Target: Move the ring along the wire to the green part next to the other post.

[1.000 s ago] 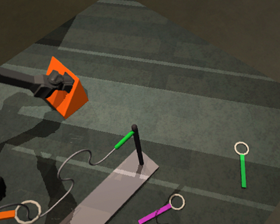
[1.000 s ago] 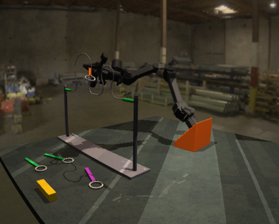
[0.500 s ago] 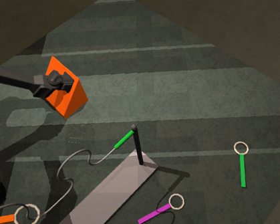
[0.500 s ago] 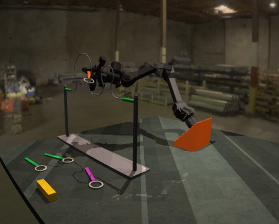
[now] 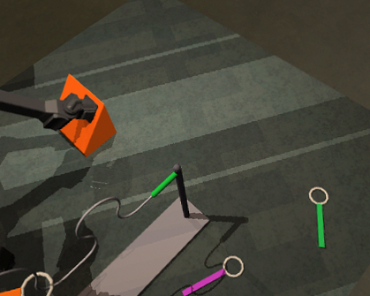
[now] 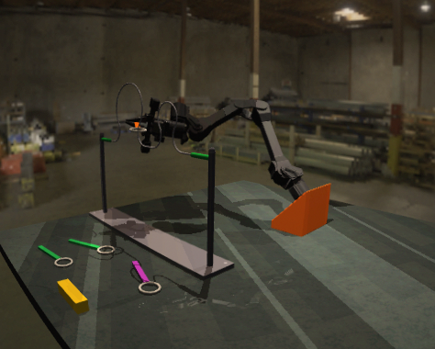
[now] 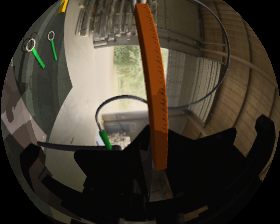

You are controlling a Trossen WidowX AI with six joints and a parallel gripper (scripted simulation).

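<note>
The orange-handled ring lies 90 mm to the left of my gripper tip, 20 mm below it and 10 mm ahead of it. Round my gripper tip: green-handled ring 720 mm to the left, 350 mm below, 270 mm ahead; yellow block 390 mm to the left, 380 mm ahead, 340 mm below; magenta-handled ring 400 mm to the left, 350 mm below, 190 mm ahead.
</note>
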